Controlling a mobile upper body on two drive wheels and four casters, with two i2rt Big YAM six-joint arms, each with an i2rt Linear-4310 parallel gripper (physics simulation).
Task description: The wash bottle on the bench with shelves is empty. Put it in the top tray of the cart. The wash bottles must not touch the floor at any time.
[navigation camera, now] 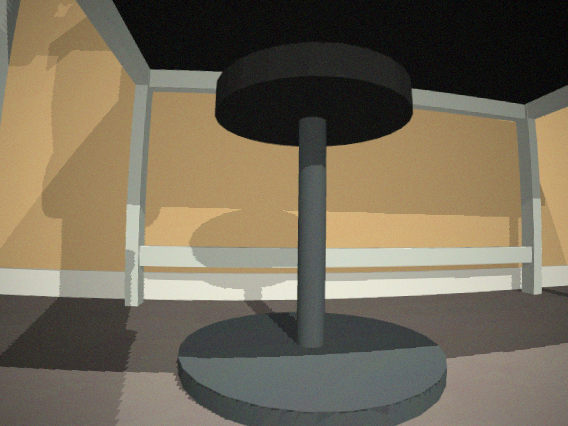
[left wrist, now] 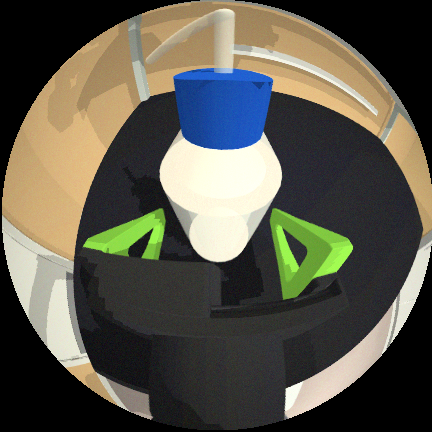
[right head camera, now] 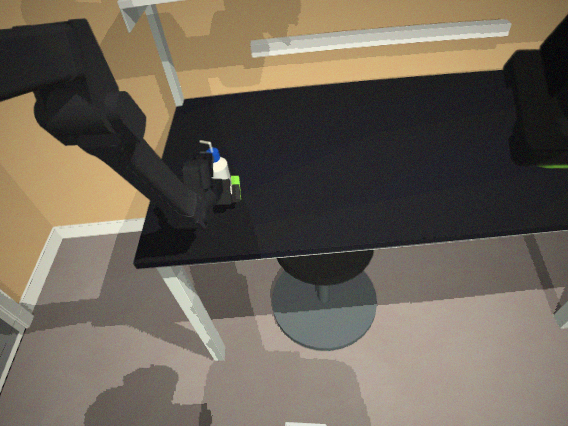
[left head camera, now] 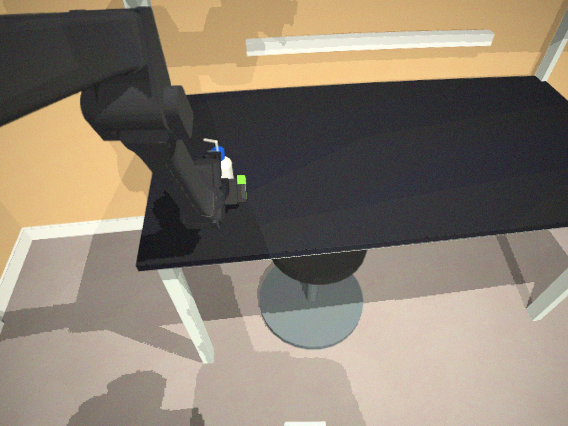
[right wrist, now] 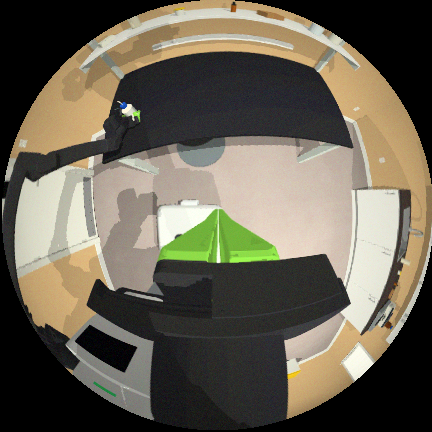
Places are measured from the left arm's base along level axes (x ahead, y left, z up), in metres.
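Where they show: left gripper, fingertip midpoint: (left wrist: pixel 217 214) (right wrist: pixel 131 112); right gripper, fingertip midpoint: (right head camera: pixel 519 155) (right wrist: pixel 217 214).
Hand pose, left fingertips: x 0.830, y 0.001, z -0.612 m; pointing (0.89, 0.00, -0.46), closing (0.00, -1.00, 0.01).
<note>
After its pixels a point has its place.
The wash bottle (left head camera: pixel 226 167) @[x 0.807, y -0.020, z -0.544 m] (right head camera: pixel 220 169) @[x 0.804, y -0.018, z -0.545 m] (left wrist: pixel 220 175) @[x 0.805, y 0.000, z -0.535 m] (right wrist: pixel 128 109) @[x 0.808, y -0.022, z -0.545 m], white with a blue cap and bent spout, stands on the black bench (left head camera: pixel 375 150) @[x 1.000, y -0.451, z -0.647 m] (right head camera: pixel 375 150) @[x 0.993, y -0.440, z -0.648 m] (right wrist: pixel 225 95) @[x 0.897, y -0.482, z -0.648 m] near its left end. It looks upright. My left gripper (left head camera: pixel 230 184) @[x 0.830, y 0.001, z -0.612 m] (right head camera: pixel 225 184) @[x 0.830, y 0.001, z -0.612 m] (left wrist: pixel 217 214) @[x 0.830, y 0.001, z -0.612 m] (right wrist: pixel 131 112) @[x 0.830, y 0.001, z -0.612 m] is open around the bottle's body, one green finger on each side, with gaps between the fingers and the bottle in the left wrist view. The gripper partly hides the bottle in the head views. My right gripper (right head camera: pixel 555 166) (right wrist: pixel 217 214) @[x 0.348, y -0.448, z -0.132 m] is shut and empty. I cannot make out the cart.
A round stool (left head camera: pixel 310 327) (right head camera: pixel 324 327) (right wrist: pixel 201 154) (navigation camera: pixel 312 225) @[x 0.872, y -0.279, z -1.169 m] stands partly under the bench's front edge. A shelf (right wrist: pixel 210 14) @[x 1.444, y -0.400, z -0.309 m] with small items runs above the bench. A white cabinet (right wrist: pixel 376 240) @[x 0.012, y -2.170, z -0.879 m] stands at the right, and a grey machine (right wrist: pixel 112 380) @[x 0.050, y -0.259, z -0.039 m] at the lower left.
</note>
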